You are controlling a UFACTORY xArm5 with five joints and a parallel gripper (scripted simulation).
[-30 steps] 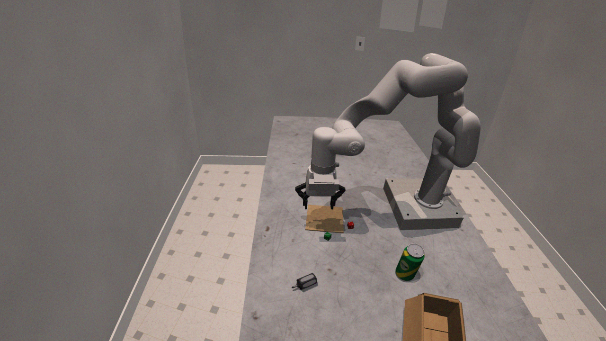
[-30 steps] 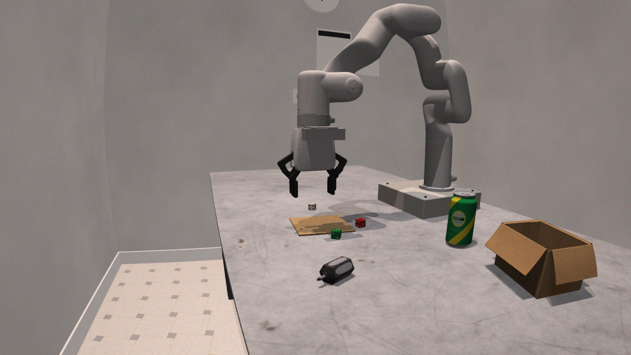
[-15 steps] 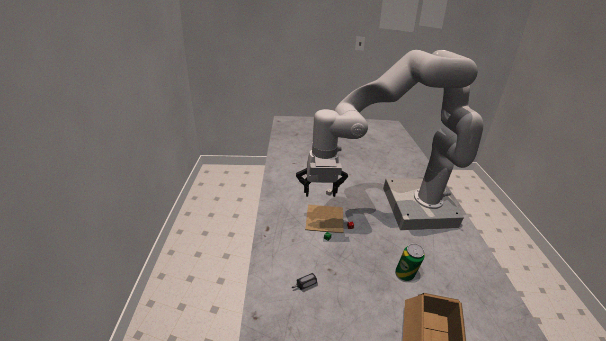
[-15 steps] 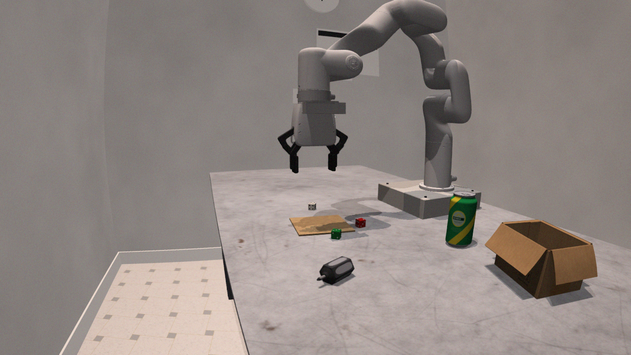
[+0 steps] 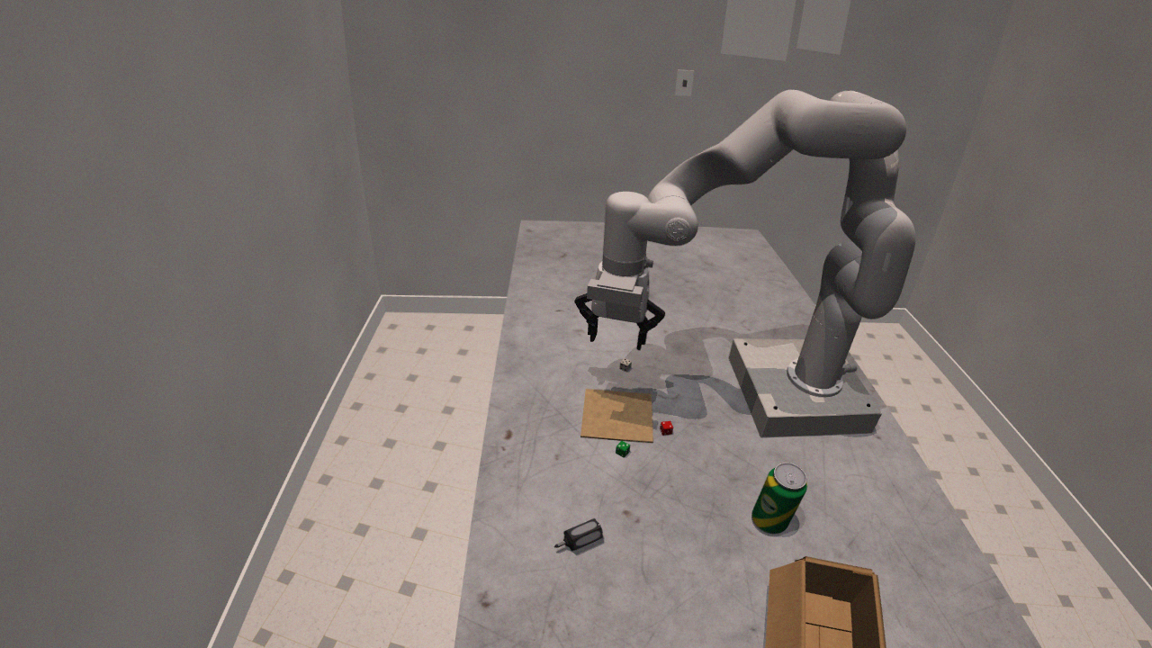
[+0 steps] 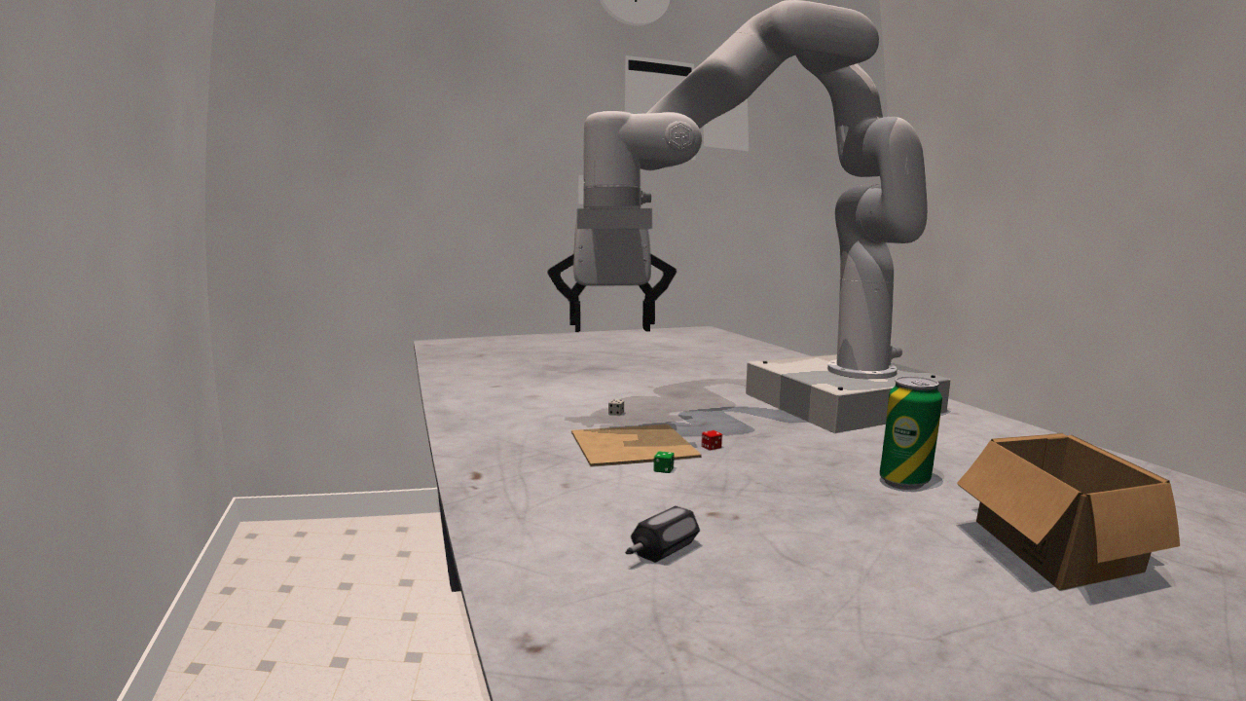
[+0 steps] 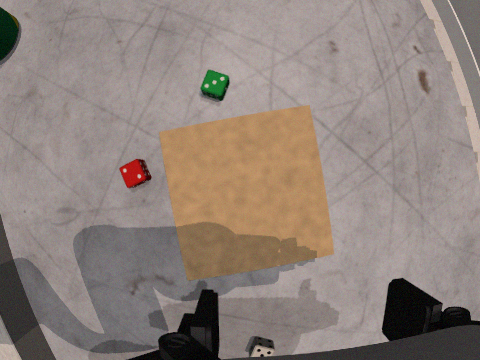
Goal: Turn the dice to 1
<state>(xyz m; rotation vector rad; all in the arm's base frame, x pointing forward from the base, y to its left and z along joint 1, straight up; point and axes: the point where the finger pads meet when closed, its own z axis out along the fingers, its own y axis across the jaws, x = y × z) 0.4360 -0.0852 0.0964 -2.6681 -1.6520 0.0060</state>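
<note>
Right now my hand is 60 mm past the white die, 90 mm to the left of it and 140 mm above it. Round my hand: tan mat (60 mm to the left, 150 mm below); green die (20 mm ahead, 160 mm to the left, 140 mm below); red die (80 mm behind, 120 mm to the left, 140 mm below).
</note>
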